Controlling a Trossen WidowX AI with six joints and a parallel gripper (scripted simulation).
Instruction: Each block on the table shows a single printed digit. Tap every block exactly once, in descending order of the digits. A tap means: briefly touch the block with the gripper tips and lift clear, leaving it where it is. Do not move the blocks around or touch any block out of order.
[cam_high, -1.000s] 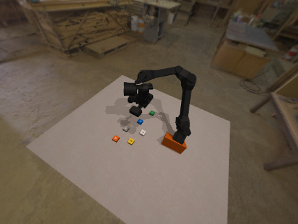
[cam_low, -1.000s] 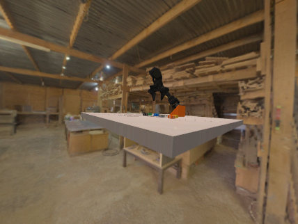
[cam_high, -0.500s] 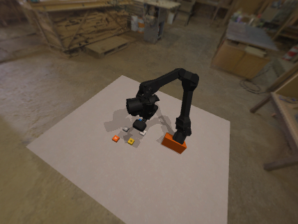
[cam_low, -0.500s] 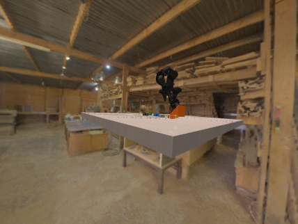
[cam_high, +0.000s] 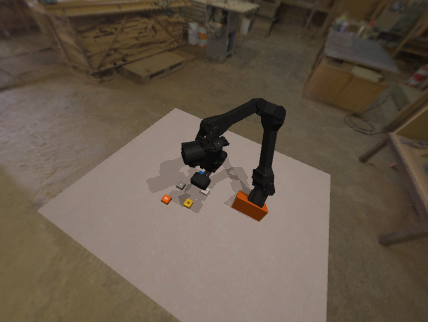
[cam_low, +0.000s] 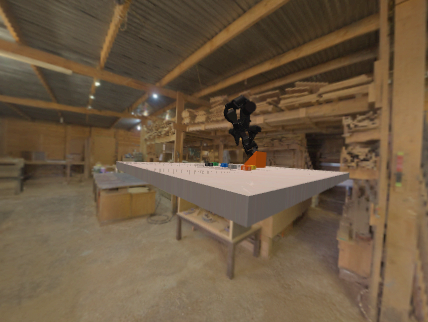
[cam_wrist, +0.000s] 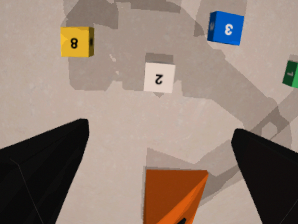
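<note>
Right now the orange block is 14 cm to the left of my gripper tip, 12 cm below it and 11 cm ahead of it. The rest, counted from my gripper tip: white block (12 cm below, 1 cm ahead); yellow block (12 cm below, 9 cm to the left, 3 cm ahead); blue block (12 cm below, 8 cm ahead, 6 cm to the right).
</note>
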